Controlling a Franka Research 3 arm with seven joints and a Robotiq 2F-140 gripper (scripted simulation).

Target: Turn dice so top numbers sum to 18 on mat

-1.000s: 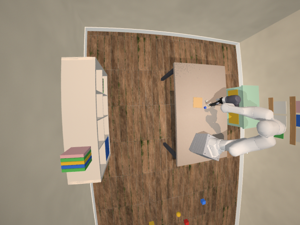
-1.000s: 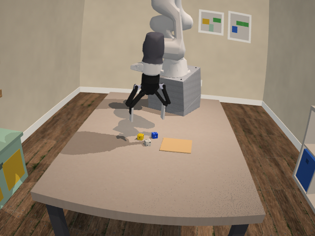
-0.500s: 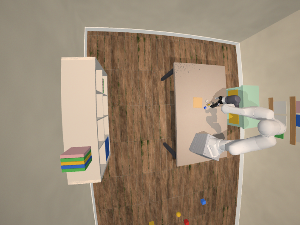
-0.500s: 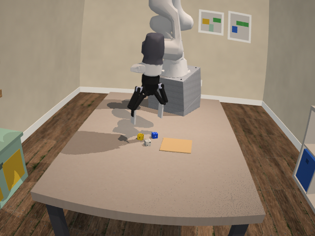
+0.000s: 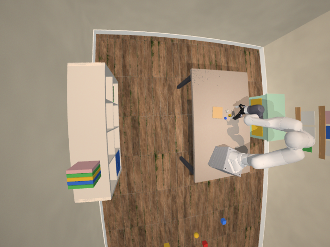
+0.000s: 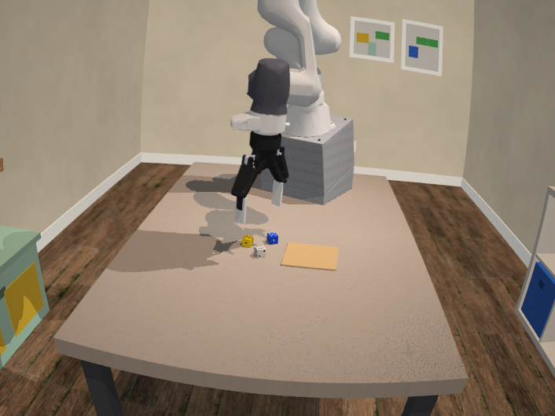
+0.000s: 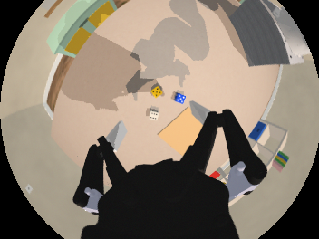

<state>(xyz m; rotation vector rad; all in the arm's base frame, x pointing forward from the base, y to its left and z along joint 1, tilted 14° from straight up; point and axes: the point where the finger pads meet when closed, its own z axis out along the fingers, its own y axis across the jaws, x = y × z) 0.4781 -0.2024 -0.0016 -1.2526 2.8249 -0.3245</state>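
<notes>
The white die is 11 cm below my hand and 2 cm ahead of it. The rest, counted from my hand: blue die: 11 cm below, 6 cm behind, 5 cm to the left; then yellow die: 11 cm below, 4 cm behind, 2 cm to the right; then mat: 14 cm to the left, 12 cm below, 3 cm ahead.
</notes>
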